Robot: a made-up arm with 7 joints. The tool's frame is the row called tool. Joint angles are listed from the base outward.
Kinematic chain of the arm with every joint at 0, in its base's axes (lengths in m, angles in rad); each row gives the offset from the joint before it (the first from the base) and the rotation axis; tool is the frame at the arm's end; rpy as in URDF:
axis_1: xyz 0 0 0 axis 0.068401 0.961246 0.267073
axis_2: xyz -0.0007 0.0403 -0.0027 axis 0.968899 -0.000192 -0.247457
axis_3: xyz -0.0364 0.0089 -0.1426 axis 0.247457 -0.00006 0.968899
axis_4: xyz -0.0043 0 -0.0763 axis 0.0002 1 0.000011
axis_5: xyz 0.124 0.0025 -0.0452 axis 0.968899 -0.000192 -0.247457
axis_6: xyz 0.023 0 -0.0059 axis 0.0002 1 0.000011
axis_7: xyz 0.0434 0 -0.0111 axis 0.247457 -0.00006 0.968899
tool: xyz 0 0 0 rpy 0 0.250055 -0.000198
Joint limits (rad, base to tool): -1.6..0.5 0..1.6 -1.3..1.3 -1.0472..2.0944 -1.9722..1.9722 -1.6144..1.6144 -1.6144..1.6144
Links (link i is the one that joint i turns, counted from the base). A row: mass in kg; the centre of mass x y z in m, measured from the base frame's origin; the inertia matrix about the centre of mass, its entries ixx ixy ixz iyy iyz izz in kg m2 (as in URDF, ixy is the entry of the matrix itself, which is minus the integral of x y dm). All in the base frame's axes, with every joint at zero. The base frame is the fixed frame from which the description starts. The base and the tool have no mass.
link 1: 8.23; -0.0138 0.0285 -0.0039; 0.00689 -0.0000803 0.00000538 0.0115 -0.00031 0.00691
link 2: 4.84; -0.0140 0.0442 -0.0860; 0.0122 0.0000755 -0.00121 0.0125 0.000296 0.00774
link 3: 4.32; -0.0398 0.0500 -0.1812; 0.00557 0 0.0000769 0.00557 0 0.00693
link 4: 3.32; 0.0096 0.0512 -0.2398; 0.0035 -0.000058 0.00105 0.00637 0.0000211 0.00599
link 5: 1.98; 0.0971 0.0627 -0.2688; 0.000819 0 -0.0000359 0.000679 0 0.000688
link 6: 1.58; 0.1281 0.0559 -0.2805; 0.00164 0 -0.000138 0.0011 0 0.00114
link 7: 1.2; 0.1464 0.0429 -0.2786; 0.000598 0 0.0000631 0.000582 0 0.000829
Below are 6 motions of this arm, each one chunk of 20 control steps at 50 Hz.
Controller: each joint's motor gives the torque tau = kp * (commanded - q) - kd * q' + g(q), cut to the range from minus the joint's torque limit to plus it. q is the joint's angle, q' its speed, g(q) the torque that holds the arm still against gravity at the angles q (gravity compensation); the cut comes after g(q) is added. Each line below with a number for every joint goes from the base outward.
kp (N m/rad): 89 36 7.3 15 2.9 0.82 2.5
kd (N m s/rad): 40 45 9 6.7 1.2 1.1 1.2
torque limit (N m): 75 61 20 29 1.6 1.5 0.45
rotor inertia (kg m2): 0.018 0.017 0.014 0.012 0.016 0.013 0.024
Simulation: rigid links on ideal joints. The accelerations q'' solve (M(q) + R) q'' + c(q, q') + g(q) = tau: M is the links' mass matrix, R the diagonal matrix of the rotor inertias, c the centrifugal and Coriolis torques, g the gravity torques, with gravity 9.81 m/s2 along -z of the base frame. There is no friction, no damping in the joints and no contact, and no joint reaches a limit. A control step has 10 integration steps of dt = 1/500 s. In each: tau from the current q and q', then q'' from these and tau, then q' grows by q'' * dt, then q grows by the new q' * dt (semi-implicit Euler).
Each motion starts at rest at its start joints. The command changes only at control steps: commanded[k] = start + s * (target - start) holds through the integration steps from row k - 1 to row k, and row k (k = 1, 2, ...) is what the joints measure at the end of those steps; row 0 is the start. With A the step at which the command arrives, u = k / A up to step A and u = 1 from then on. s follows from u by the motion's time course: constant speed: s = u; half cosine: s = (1 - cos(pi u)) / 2; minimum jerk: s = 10 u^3 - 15 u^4 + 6 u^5; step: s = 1 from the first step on.
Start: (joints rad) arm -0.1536 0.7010 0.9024 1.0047 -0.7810 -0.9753 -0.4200
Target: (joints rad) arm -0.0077 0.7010 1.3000 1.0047 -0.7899 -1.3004 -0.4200
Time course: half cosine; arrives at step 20
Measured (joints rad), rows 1 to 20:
1: -0.1536 0.7010 0.9024 1.0047 -0.7810 -0.9753 -0.4200
2: -0.1535 0.7010 0.9025 1.0046 -0.7810 -0.9753 -0.4200
3: -0.1533 0.7010 0.9027 1.0045 -0.7809 -0.9755 -0.4200
4: -0.1529 0.7009 0.9031 1.0043 -0.7808 -0.9757 -0.4200
5: -0.1523 0.7009 0.9037 1.0040 -0.7806 -0.9761 -0.4200
6: -0.1514 0.7009 0.9046 1.0036 -0.7804 -0.9768 -0.4199
7: -0.1502 0.7008 0.9059 1.0033 -0.7802 -0.9777 -0.4199
8: -0.1486 0.7008 0.9076 1.0028 -0.7800 -0.9789 -0.4199
9: -0.1466 0.7008 0.9098 1.0024 -0.7797 -0.9805 -0.4198
10: -0.1442 0.7007 0.9124 1.0019 -0.7795 -0.9824 -0.4198
11: -0.1414 0.7007 0.9154 1.0015 -0.7793 -0.9846 -0.4198
12: -0.1382 0.7007 0.9189 1.0011 -0.7792 -0.9872 -0.4197
13: -0.1346 0.7007 0.9229 1.0008 -0.7791 -0.9902 -0.4197
14: -0.1308 0.7007 0.9272 1.0005 -0.7791 -0.9934 -0.4197
15: -0.1267 0.7007 0.9320 1.0003 -0.7792 -0.9969 -0.4197
16: -0.1224 0.7007 0.9370 1.0002 -0.7794 -1.0007 -0.4197
17: -0.1179 0.7007 0.9423 1.0002 -0.7796 -1.0047 -0.4197
18: -0.1133 0.7007 0.9478 1.0003 -0.7799 -1.0088 -0.4197
19: -0.1088 0.7007 0.9534 1.0004 -0.7803 -1.0130 -0.4197
20: -0.1043 0.7007 0.9590 1.0007 -0.7807 -1.0172 -0.4197

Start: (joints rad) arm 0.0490 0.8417 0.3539 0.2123 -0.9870 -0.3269 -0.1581
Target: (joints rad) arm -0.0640 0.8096 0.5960 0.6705 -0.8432 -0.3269 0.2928
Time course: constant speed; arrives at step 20
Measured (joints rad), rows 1 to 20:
1: 0.0488 0.8417 0.3540 0.2128 -0.9867 -0.3270 -0.1577
2: 0.0483 0.8416 0.3542 0.2142 -0.9861 -0.3272 -0.1566
3: 0.0475 0.8415 0.3547 0.2164 -0.9852 -0.3274 -0.1547
4: 0.0466 0.8415 0.3553 0.2196 -0.9839 -0.3275 -0.1519
5: 0.0454 0.8413 0.3561 0.2236 -0.9823 -0.3277 -0.1483
6: 0.0440 0.8412 0.3571 0.2284 -0.9805 -0.3279 -0.1439
7: 0.0425 0.8410 0.3582 0.2341 -0.9784 -0.3281 -0.1387
8: 0.0407 0.8409 0.3596 0.2406 -0.9761 -0.3283 -0.1328
9: 0.0388 0.8407 0.3611 0.2478 -0.9735 -0.3284 -0.1262
10: 0.0367 0.8404 0.3628 0.2557 -0.9707 -0.3286 -0.1189
11: 0.0345 0.8402 0.3647 0.2643 -0.9677 -0.3287 -0.1109
12: 0.0321 0.8399 0.3668 0.2735 -0.9645 -0.3288 -0.1024
13: 0.0296 0.8397 0.3690 0.2834 -0.9612 -0.3289 -0.0932
14: 0.0269 0.8394 0.3714 0.2939 -0.9576 -0.3290 -0.0834
15: 0.0241 0.8390 0.3740 0.3049 -0.9539 -0.3291 -0.0731
16: 0.0212 0.8387 0.3767 0.3165 -0.9500 -0.3292 -0.0623
17: 0.0181 0.8383 0.3796 0.3286 -0.9459 -0.3293 -0.0510
18: 0.0150 0.8380 0.3826 0.3412 -0.9417 -0.3294 -0.0392
19: 0.0117 0.8376 0.3858 0.3543 -0.9374 -0.3295 -0.0270
20: 0.0084 0.8372 0.3891 0.3678 -0.9329 -0.3296 -0.0143

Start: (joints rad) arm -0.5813 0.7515 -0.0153 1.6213 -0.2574 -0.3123 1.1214
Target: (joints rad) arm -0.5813 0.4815 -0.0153 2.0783 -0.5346 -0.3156 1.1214
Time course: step
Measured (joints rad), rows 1 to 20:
1: -0.5840 0.7499 -0.0157 1.6324 -0.2635 -0.3170 1.1215
2: -0.5859 0.7469 -0.0159 1.6471 -0.2745 -0.3216 1.1216
3: -0.5869 0.7432 -0.0159 1.6631 -0.2865 -0.3247 1.1217
4: -0.5874 0.7392 -0.0160 1.6796 -0.2984 -0.3265 1.1217
5: -0.5875 0.7351 -0.0160 1.6962 -0.3098 -0.3273 1.1218
6: -0.5874 0.7311 -0.0159 1.7127 -0.3208 -0.3276 1.1218
7: -0.5871 0.7271 -0.0159 1.7288 -0.3312 -0.3274 1.1218
8: -0.5867 0.7231 -0.0159 1.7445 -0.3412 -0.3270 1.1218
9: -0.5863 0.7192 -0.0158 1.7597 -0.3508 -0.3264 1.1218
10: -0.5858 0.7153 -0.0158 1.7743 -0.3599 -0.3257 1.1218
11: -0.5854 0.7116 -0.0157 1.7883 -0.3685 -0.3250 1.1218
12: -0.5849 0.7078 -0.0156 1.8018 -0.3768 -0.3243 1.1218
13: -0.5845 0.7042 -0.0156 1.8146 -0.3846 -0.3235 1.1218
14: -0.5841 0.7005 -0.0155 1.8269 -0.3921 -0.3228 1.1218
15: -0.5837 0.6970 -0.0154 1.8386 -0.3992 -0.3221 1.1218
16: -0.5833 0.6935 -0.0154 1.8498 -0.4059 -0.3215 1.1218
17: -0.5830 0.6901 -0.0153 1.8605 -0.4123 -0.3208 1.1218
18: -0.5826 0.6867 -0.0153 1.8707 -0.4184 -0.3202 1.1218
19: -0.5824 0.6834 -0.0152 1.8804 -0.4242 -0.3196 1.1218
20: -0.5821 0.6801 -0.0152 1.8896 -0.4297 -0.3191 1.1218

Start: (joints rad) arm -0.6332 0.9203 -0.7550 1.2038 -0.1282 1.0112 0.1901
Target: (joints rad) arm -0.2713 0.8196 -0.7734 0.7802 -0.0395 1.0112 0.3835
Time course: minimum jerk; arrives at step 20
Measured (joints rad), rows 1 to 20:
1: -0.6332 0.9203 -0.7550 1.2038 -0.1282 1.0112 0.1901
2: -0.6331 0.9203 -0.7550 1.2036 -0.1281 1.0112 0.1901
3: -0.6328 0.9204 -0.7549 1.2031 -0.1280 1.0112 0.1902
4: -0.6322 0.9204 -0.7547 1.2021 -0.1276 1.0112 0.1905
5: -0.6310 0.9205 -0.7545 1.2002 -0.1270 1.0112 0.1910
6: -0.6290 0.9206 -0.7542 1.1972 -0.1261 1.0112 0.1919
7: -0.6262 0.9207 -0.7538 1.1930 -0.1248 1.0112 0.1932
8: -0.6222 0.9207 -0.7534 1.1875 -0.1230 1.0111 0.1950
9: -0.6171 0.9206 -0.7529 1.1805 -0.1209 1.0110 0.1975
10: -0.6108 0.9204 -0.7525 1.1721 -0.1185 1.0109 0.2005
11: -0.6033 0.9200 -0.7520 1.1623 -0.1157 1.0107 0.2042
12: -0.5947 0.9195 -0.7516 1.1512 -0.1127 1.0106 0.2084
13: -0.5851 0.9188 -0.7513 1.1391 -0.1095 1.0104 0.2132
14: -0.5747 0.9179 -0.7511 1.1262 -0.1061 1.0102 0.2185
15: -0.5636 0.9168 -0.7510 1.1128 -0.1028 1.0099 0.2241
16: -0.5521 0.9156 -0.7510 1.0991 -0.0996 1.0097 0.2300
17: -0.5405 0.9142 -0.7512 1.0855 -0.0965 1.0095 0.2360
18: -0.5289 0.9127 -0.7516 1.0722 -0.0936 1.0094 0.2420
19: -0.5176 0.9111 -0.7520 1.0593 -0.0909 1.0092 0.2479
20: -0.5067 0.9095 -0.7526 1.0471 -0.0886 1.0091 0.2537

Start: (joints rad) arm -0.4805 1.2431 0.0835 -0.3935 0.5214 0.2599 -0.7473
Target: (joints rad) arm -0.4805 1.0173 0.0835 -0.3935 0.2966 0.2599 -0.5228
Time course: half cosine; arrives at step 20
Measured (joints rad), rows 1 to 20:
1: -0.4805 1.2431 0.0835 -0.3935 0.5214 0.2599 -0.7473
2: -0.4805 1.2430 0.0835 -0.3935 0.5212 0.2599 -0.7472
3: -0.4805 1.2429 0.0836 -0.3935 0.5208 0.2599 -0.7469
4: -0.4805 1.2426 0.0837 -0.3935 0.5201 0.2599 -0.7463
5: -0.4806 1.2421 0.0839 -0.3936 0.5190 0.2599 -0.7454
6: -0.4806 1.2415 0.0841 -0.3936 0.5173 0.2600 -0.7440
7: -0.4806 1.2406 0.0843 -0.3937 0.5150 0.2600 -0.7421
8: -0.4807 1.2396 0.0845 -0.3937 0.5121 0.2600 -0.7397
9: -0.4807 1.2382 0.0847 -0.3938 0.5086 0.2601 -0.7367
10: -0.4808 1.2366 0.0850 -0.3938 0.5044 0.2601 -0.7331
11: -0.4808 1.2348 0.0853 -0.3939 0.4995 0.2602 -0.7289
12: -0.4809 1.2327 0.0855 -0.3939 0.4940 0.2602 -0.7241
13: -0.4809 1.2303 0.0857 -0.3940 0.4880 0.2602 -0.7189
14: -0.4809 1.2278 0.0860 -0.3940 0.4815 0.2603 -0.7132
15: -0.4810 1.2251 0.0861 -0.3940 0.4746 0.2603 -0.7070
16: -0.4810 1.2222 0.0863 -0.3940 0.4674 0.2603 -0.7006
17: -0.4810 1.2192 0.0864 -0.3940 0.4600 0.2604 -0.6940
18: -0.4810 1.2161 0.0865 -0.3940 0.4526 0.2604 -0.6873
19: -0.4810 1.2130 0.0865 -0.3940 0.4452 0.2604 -0.6806
20: -0.4810 1.2099 0.0865 -0.3940 0.4380 0.2604 -0.6740

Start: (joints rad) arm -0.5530 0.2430 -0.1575 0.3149 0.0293 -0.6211 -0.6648
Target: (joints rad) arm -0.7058 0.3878 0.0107 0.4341 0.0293 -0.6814 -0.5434
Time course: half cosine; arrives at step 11
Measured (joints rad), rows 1 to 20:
1: -0.5531 0.2430 -0.1575 0.3150 0.0293 -0.6211 -0.6648
2: -0.5534 0.2431 -0.1575 0.3155 0.0294 -0.6213 -0.6646
3: -0.5541 0.2434 -0.1575 0.3165 0.0294 -0.6216 -0.6640
4: -0.5554 0.2438 -0.1573 0.3183 0.0296 -0.6220 -0.6631
5: -0.5575 0.2445 -0.1569 0.3209 0.0298 -0.6225 -0.6615
6: -0.5604 0.2455 -0.1562 0.3242 0.0300 -0.6231 -0.6594
7: -0.5640 0.2467 -0.1552 0.3282 0.0302 -0.6237 -0.6566
8: -0.5684 0.2483 -0.1538 0.3326 0.0305 -0.6244 -0.6533
9: -0.5733 0.2500 -0.1521 0.3373 0.0306 -0.6251 -0.6495
10: -0.5786 0.2520 -0.1501 0.3421 0.0308 -0.6258 -0.6455
11: -0.5840 0.2540 -0.1478 0.3465 0.0308 -0.6264 -0.6413
12: -0.5893 0.2561 -0.1454 0.3506 0.0308 -0.6270 -0.6372
13: -0.5945 0.2582 -0.1429 0.3544 0.0308 -0.6276 -0.6333
14: -0.5995 0.2602 -0.1404 0.3579 0.0307 -0.6282 -0.6294
15: -0.6043 0.2623 -0.1379 0.3611 0.0306 -0.6289 -0.6258
16: -0.6089 0.2643 -0.1354 0.3642 0.0305 -0.6296 -0.6223
17: -0.6133 0.2663 -0.1329 0.3671 0.0305 -0.6303 -0.6189
18: -0.6175 0.2683 -0.1305 0.3699 0.0304 -0.6311 -0.6157
19: -0.6216 0.2702 -0.1281 0.3726 0.0303 -0.6318 -0.6126
20: -0.6254 0.2721 -0.1258 0.3751 0.0302 -0.6325 -0.6096

